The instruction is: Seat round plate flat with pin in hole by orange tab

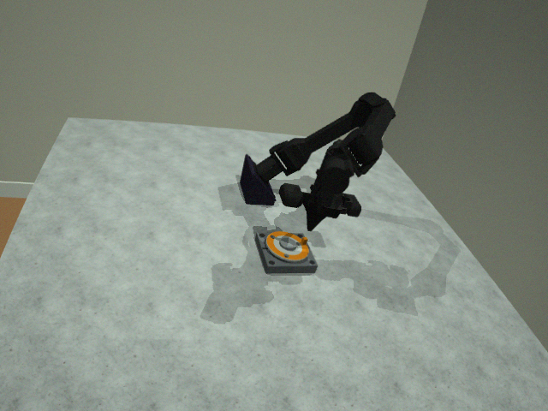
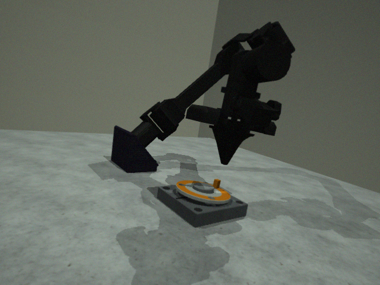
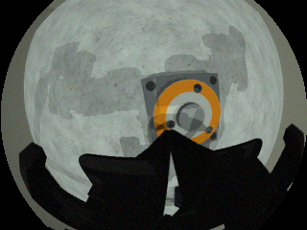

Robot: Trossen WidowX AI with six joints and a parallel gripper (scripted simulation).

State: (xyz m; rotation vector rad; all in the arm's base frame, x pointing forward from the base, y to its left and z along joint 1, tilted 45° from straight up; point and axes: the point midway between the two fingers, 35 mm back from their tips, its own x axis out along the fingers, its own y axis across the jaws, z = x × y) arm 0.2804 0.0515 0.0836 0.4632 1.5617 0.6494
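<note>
Right now the dark square base is 60 mm below my gripper tip and 40 mm to the right of it.
</note>
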